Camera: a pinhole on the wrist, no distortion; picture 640 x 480 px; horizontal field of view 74.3 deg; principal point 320.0 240.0 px. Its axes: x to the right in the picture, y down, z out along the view. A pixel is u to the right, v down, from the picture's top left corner.
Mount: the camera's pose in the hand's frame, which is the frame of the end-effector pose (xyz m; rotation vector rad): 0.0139 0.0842 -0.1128 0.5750 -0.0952 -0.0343
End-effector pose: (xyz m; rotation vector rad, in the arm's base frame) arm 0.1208 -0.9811 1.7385 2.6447 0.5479 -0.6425
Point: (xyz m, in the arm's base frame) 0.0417 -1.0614 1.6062
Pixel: 308.8 364.6
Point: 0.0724 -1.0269 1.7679
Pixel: 123.8 293.1
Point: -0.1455 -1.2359 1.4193
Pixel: 245.6 446.5
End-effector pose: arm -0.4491 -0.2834 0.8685 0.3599 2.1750 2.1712
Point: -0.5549 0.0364 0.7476
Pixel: 491.4 274.9
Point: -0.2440 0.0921 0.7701
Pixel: 241.4 357.9
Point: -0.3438 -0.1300 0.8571
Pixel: 233.8 362.0
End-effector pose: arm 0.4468 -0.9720 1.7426 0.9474 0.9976 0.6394
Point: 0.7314 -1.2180 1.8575
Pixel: 236.8 395.1
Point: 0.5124 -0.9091 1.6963
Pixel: 582.6 224.0
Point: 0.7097 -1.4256 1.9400
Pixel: 100.6 384.3
